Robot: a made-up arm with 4 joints. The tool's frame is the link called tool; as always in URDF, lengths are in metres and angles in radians. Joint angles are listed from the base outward. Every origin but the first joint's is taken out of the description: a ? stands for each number. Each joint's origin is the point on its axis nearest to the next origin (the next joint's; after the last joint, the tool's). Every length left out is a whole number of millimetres.
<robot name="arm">
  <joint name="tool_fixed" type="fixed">
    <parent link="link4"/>
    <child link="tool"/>
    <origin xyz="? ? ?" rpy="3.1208 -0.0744 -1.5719"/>
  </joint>
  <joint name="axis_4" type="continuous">
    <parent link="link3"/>
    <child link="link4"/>
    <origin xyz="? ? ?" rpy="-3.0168 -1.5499 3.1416"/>
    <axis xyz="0 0 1"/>
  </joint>
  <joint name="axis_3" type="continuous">
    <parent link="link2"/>
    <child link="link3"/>
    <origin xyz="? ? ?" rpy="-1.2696 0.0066 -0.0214"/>
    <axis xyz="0 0 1"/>
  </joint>
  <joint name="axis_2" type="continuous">
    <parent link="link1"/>
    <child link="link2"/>
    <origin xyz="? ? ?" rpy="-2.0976 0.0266 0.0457"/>
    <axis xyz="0 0 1"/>
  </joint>
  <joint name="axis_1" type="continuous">
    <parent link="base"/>
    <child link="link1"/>
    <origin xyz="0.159 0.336 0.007" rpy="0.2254 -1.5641 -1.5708"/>
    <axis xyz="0 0 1"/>
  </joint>
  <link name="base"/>
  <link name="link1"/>
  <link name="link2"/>
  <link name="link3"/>
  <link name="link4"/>
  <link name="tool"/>
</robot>
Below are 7 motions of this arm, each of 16 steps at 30 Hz.
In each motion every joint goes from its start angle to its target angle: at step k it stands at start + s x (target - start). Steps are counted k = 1, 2, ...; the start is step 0. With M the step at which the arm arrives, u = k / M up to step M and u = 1 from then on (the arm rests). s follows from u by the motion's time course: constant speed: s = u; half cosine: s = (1 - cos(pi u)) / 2; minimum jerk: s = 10 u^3 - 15 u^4 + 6 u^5.
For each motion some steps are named. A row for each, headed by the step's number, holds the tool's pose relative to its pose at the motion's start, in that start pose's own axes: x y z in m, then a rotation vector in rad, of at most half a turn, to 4 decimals.
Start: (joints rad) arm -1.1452 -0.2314 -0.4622 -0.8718
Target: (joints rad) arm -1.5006 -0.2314 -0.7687 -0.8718
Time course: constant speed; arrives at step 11
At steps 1, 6, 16:
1: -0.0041 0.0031 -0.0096 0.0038 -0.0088 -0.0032
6: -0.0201 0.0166 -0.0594 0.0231 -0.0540 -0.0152
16: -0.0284 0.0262 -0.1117 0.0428 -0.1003 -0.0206

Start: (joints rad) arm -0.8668 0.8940 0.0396 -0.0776
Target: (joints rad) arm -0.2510 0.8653 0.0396 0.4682
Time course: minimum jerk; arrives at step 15
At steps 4, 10, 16:
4: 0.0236 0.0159 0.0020 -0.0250 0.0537 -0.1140
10: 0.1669 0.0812 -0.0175 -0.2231 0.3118 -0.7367
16: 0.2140 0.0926 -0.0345 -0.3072 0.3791 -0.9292

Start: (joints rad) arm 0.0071 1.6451 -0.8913 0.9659
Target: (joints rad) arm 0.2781 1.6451 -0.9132 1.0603
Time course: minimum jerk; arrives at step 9
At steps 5, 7, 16:
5: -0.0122 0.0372 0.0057 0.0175 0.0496 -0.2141
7: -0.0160 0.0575 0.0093 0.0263 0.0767 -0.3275
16: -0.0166 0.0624 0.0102 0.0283 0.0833 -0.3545

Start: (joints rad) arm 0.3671 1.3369 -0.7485 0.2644
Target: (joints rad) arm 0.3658 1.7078 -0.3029 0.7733
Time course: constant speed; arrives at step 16
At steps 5, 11, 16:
5: -0.0153 -0.0298 0.0080 0.1542 -0.1284 -0.0884
11: -0.0318 -0.0704 0.0103 0.3759 -0.2449 -0.2037
16: -0.0431 -0.1070 0.0056 0.5860 -0.3059 -0.3047

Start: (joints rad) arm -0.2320 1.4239 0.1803 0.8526
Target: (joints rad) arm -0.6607 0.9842 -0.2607 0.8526
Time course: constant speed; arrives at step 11
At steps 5, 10, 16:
5: -0.0103 -0.0003 -0.0211 -0.2075 0.0707 0.1657
10: -0.0287 -0.0143 -0.0493 -0.4154 0.0847 0.3070
16: -0.0327 -0.0189 -0.0557 -0.4563 0.0811 0.3312

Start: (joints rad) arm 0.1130 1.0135 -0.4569 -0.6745
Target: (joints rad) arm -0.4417 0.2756 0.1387 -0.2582
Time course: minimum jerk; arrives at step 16
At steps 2, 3, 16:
2: -0.0005 0.0024 0.0004 -0.0144 -0.0025 -0.0040
3: -0.0017 0.0074 0.0010 -0.0439 -0.0083 -0.0120
16: -0.0602 0.1722 -0.0891 -0.8502 -0.4625 -0.1541

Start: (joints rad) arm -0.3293 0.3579 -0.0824 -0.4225
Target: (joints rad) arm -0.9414 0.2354 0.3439 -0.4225
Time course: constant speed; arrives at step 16
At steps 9, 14, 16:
9: -0.1352 0.0298 -0.0415 -0.1969 -0.5055 0.0795
14: -0.2065 0.0404 -0.0901 -0.2986 -0.7918 0.1136
16: -0.2327 0.0432 -0.1145 -0.3377 -0.9073 0.1251

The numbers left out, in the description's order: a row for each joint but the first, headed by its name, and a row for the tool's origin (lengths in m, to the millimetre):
tool: 0.014 0.018 0
axis_4: 0.1 -0.112 0
axis_3: 0.226 0.002 0
axis_2: 0.058 -0.217 0

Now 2 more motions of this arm.
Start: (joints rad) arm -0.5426 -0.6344 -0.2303 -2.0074
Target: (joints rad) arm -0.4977 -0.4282 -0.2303 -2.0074
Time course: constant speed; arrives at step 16
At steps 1, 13, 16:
1: -0.0030 0.0019 0.0004 -0.0063 -0.0097 0.0019
13: -0.0401 0.0239 0.0019 -0.0807 -0.1273 0.0229
16: -0.0494 0.0291 0.0014 -0.0990 -0.1570 0.0275

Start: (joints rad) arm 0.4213 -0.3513 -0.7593 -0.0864
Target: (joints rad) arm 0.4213 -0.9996 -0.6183 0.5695
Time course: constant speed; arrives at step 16
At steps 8, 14, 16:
8: 0.0262 0.0772 0.0062 -0.2223 0.0131 -0.5172
14: 0.0584 0.1321 -0.0048 -0.4039 -0.0336 -0.8879
16: 0.0712 0.1488 -0.0115 -0.4667 -0.0606 -1.0069

